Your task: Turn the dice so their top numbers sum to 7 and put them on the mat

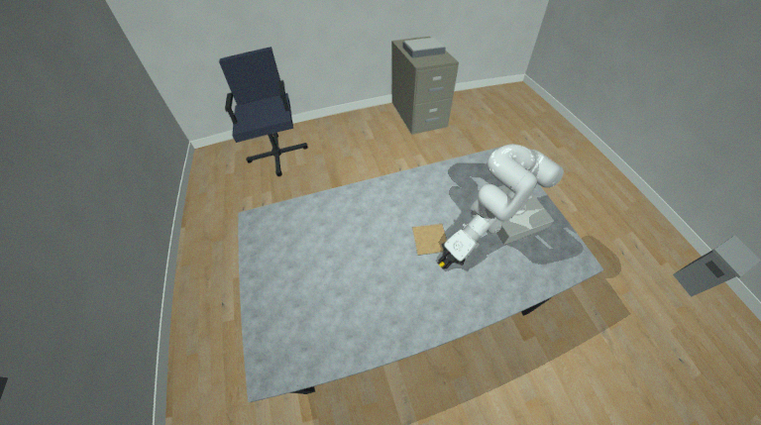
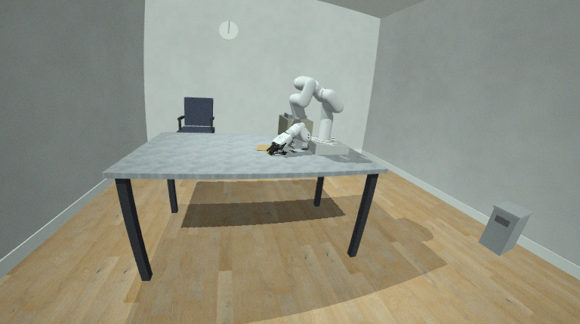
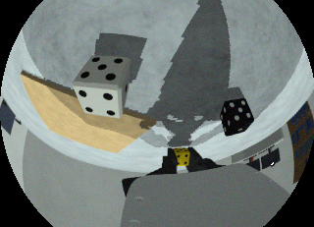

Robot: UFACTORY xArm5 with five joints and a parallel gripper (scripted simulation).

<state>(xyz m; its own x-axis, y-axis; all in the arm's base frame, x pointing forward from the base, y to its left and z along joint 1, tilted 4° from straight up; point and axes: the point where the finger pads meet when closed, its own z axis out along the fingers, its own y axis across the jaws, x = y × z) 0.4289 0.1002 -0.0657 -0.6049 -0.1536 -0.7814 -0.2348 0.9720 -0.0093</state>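
Right now the yellow die is 10 mm below my hand and 10 mm ahead of it. Round my hand: white die 100 mm behind, 80 mm to the right, 20 mm below; then black die 90 mm behind, 20 mm below, 10 mm to the left; then tan mat 130 mm to the right, 20 mm below, 10 mm behind.
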